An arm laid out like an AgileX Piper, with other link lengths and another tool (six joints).
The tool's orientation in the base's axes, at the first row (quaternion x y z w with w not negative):
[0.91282 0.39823 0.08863 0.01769]
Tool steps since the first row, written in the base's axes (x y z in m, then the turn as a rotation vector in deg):
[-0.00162 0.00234 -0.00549 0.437 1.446 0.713]
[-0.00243 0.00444 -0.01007 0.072 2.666 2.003]
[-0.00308 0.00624 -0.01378 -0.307 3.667 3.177]
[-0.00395 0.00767 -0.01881 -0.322 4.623 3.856]
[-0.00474 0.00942 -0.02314 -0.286 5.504 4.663]
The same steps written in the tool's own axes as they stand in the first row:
[-0.00018 -0.00333 0.00520 1.453 -0.597 -0.569]
[0.00013 -0.00582 0.00965 2.291 -1.561 -1.856]
[0.00047 -0.00790 0.01325 2.942 -2.397 -3.039]
[0.00019 -0.01003 0.01810 3.730 -2.990 -3.673]
[0.00030 -0.01224 0.02229 4.517 -3.482 -4.426]

